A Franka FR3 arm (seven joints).
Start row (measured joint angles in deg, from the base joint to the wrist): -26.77 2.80 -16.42 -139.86 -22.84 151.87 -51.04
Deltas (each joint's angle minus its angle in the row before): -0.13 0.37 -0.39 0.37 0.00 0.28 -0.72; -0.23 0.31 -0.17 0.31 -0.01 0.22 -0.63; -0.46 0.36 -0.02 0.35 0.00 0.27 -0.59; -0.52 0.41 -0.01 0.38 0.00 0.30 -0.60; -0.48 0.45 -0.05 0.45 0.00 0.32 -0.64; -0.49 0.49 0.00 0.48 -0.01 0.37 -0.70; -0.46 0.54 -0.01 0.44 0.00 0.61 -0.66; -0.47 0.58 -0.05 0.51 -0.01 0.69 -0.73; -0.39 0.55 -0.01 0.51 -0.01 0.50 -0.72; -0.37 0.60 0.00 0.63 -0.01 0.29 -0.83; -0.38 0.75 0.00 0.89 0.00 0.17 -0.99; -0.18 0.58 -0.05 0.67 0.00 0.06 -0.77; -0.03 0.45 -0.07 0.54 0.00 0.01 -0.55
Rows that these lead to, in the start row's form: -26.90 3.17 -16.81 -139.49 -22.84 152.15 -51.76; -27.13 3.48 -16.98 -139.18 -22.85 152.37 -52.39; -27.59 3.84 -17.00 -138.83 -22.85 152.64 -52.98; -28.11 4.25 -17.01 -138.45 -22.85 152.94 -53.58; -28.59 4.70 -17.06 -138.00 -22.85 153.26 -54.22; -29.08 5.19 -17.06 -137.52 -22.86 153.63 -54.92; -29.54 5.73 -17.07 -137.08 -22.86 154.24 -55.58; -30.01 6.31 -17.12 -136.57 -22.87 154.93 -56.31; -30.40 6.86 -17.13 -136.06 -22.88 155.43 -57.03; -30.77 7.46 -17.13 -135.43 -22.89 155.72 -57.86; -31.15 8.21 -17.13 -134.54 -22.89 155.89 -58.85; -31.33 8.79 -17.18 -133.87 -22.89 155.95 -59.62; -31.36 9.24 -17.25 -133.33 -22.89 155.96 -60.17
